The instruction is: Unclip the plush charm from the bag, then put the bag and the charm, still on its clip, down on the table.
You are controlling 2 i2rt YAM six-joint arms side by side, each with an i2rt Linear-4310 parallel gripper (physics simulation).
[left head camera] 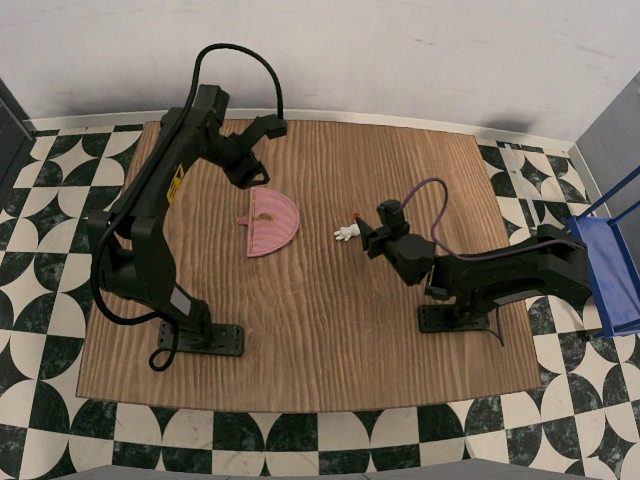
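The pink half-round bag (277,229) lies flat left of the table's middle, its straight edge to the left with a small tab. A golden-brown patch shows on it. The small white plush charm (347,232) lies on the table to the right of the bag, apart from it, with its red clip (356,215) at its upper right. My left gripper (260,178) is partly open just above the bag's upper edge in the picture. My right gripper (363,236) is partly open beside the charm's right end; its fingers partly hide that end, and contact cannot be told.
The wooden table (320,335) carries both arm bases, left (227,338) and right (431,320). A black cable loops above the left arm, and a dark cable arches over the right arm. A blue cart (599,289) stands beyond the table's right edge. A wall runs behind the table.
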